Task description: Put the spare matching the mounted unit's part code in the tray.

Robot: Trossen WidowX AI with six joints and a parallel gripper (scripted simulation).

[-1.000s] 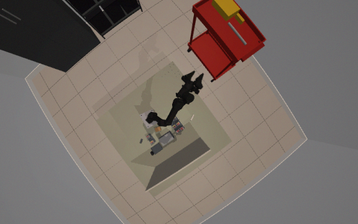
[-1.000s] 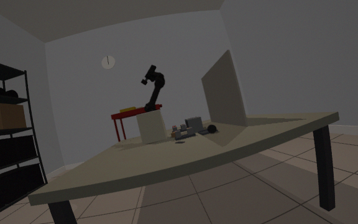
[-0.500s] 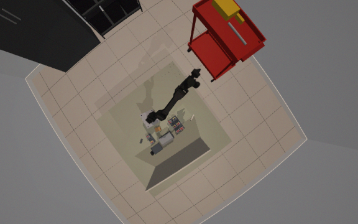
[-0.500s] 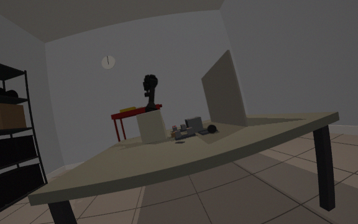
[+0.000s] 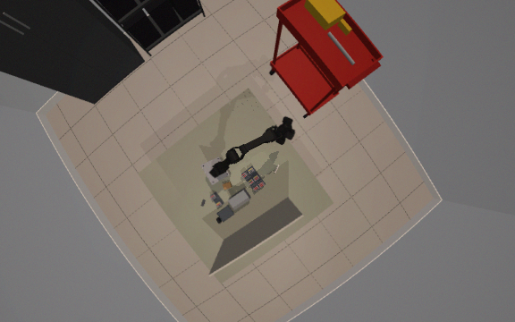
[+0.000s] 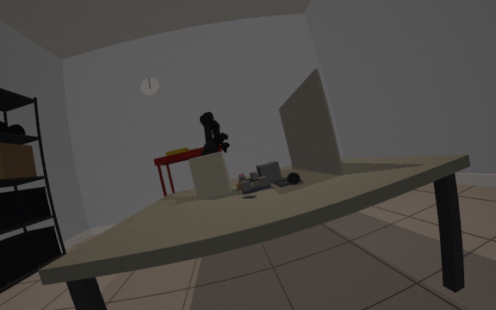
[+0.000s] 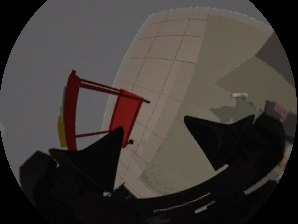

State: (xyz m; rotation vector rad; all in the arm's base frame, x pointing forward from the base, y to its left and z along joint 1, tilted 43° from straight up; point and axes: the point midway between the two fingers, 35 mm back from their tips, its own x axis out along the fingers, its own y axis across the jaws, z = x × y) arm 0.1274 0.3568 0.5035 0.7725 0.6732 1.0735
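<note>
Now: gripper tip 81 cm to the left of the grey spare unit, 22 cm above it and 4 cm past it. The rest, counted from my gripper tip: white stick 25 cm below, 24 cm to the right, 17 cm ahead; upright panel 69 cm to the right, 37 cm ahead, 3 cm below.
</note>
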